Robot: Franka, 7 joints.
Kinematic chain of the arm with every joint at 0, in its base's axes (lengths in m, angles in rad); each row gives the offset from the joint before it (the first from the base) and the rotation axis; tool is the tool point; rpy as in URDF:
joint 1: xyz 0 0 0.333 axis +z
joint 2: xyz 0 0 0 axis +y
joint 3: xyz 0 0 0.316 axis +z
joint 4: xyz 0.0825 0 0 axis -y
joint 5: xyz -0.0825 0 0.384 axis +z
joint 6: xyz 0 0 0 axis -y
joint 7: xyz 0.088 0 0 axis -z
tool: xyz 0 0 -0.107 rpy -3.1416 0 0
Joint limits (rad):
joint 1: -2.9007..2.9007
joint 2: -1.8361..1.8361
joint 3: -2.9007..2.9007
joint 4: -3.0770..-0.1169
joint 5: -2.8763..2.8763
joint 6: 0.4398..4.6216
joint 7: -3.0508..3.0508
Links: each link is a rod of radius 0.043 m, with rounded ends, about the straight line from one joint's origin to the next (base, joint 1, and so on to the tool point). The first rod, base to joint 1, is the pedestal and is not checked.
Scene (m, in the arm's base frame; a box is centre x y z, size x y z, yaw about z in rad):
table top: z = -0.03
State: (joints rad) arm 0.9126 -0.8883 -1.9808 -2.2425 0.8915 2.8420 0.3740
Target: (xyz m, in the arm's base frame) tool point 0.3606 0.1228 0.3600
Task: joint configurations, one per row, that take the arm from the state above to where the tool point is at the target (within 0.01 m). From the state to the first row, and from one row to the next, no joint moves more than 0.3 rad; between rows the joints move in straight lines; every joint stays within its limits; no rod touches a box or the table.
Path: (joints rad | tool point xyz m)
1: 1.0899 -0.9614 -1.7422 -2.4179 0.8898 2.7395 0.3740 | 0.4060 -0.2864 0.2376
2: 1.2672 -1.0344 -1.5037 -2.5933 0.8881 2.6369 0.3740 | 0.4392 -0.0633 0.3022
3: 1.4445 -1.1075 -1.2651 -2.7687 0.8864 2.5344 0.3740 | 0.3606 0.1228 0.3600

